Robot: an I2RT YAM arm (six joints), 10 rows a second.
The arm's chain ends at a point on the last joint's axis. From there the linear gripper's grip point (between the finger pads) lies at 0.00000 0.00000 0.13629 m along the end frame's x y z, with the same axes.
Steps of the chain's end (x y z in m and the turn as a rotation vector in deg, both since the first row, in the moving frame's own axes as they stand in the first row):
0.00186 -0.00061 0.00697 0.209 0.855 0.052
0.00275 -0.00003 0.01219 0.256 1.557 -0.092
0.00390 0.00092 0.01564 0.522 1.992 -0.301
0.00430 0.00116 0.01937 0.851 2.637 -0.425
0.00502 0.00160 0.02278 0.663 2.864 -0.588
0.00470 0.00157 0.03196 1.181 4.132 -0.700
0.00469 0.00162 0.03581 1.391 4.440 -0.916
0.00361 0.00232 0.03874 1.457 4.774 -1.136
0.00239 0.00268 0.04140 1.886 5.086 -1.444
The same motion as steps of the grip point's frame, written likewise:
0.00389 -0.00111 0.00695 0.209 0.855 0.052
0.00645 -0.00064 0.01214 0.256 1.557 -0.092
0.00863 -0.00033 0.01555 0.522 1.992 -0.301
0.01056 -0.00089 0.01921 0.851 2.637 -0.425
0.01182 -0.00001 0.02260 0.663 2.864 -0.588
0.01450 -0.00130 0.03158 1.181 4.132 -0.700
0.01521 -0.00177 0.03536 1.391 4.440 -0.916
0.01492 -0.00125 0.03822 1.457 4.774 -1.136
0.01441 -0.00195 0.04079 1.886 5.086 -1.444

